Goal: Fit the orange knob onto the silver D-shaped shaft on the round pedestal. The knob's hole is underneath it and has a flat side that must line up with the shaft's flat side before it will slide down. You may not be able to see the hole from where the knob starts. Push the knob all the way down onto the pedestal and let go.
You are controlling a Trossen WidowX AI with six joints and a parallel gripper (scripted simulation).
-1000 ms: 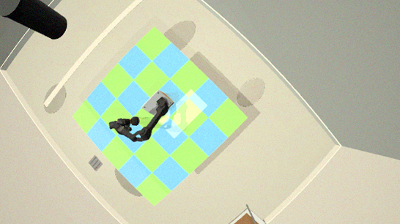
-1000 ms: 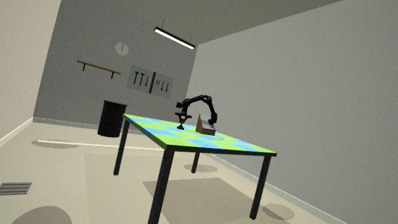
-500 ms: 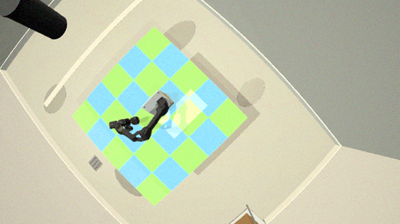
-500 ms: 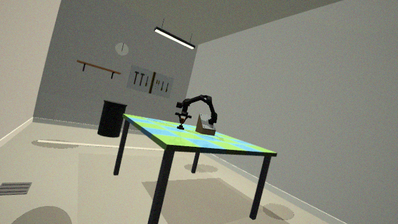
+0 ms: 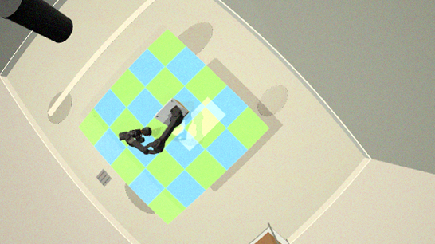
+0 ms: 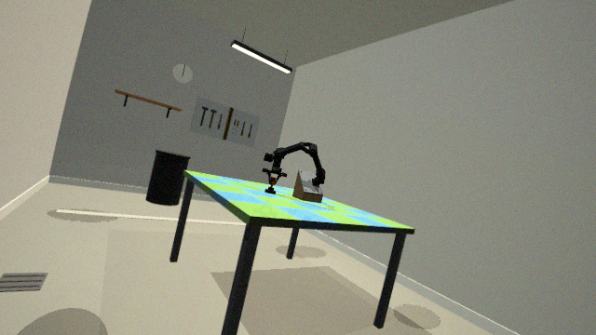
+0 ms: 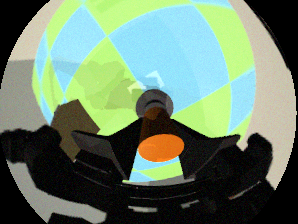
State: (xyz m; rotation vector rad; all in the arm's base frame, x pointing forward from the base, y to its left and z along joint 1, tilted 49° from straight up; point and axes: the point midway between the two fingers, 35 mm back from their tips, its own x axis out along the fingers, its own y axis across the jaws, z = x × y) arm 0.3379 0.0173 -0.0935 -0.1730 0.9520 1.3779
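My gripper tip is 3 cm below the orange knob. From my gripper tip the other things lie so: dark pedestal: 4 cm below.
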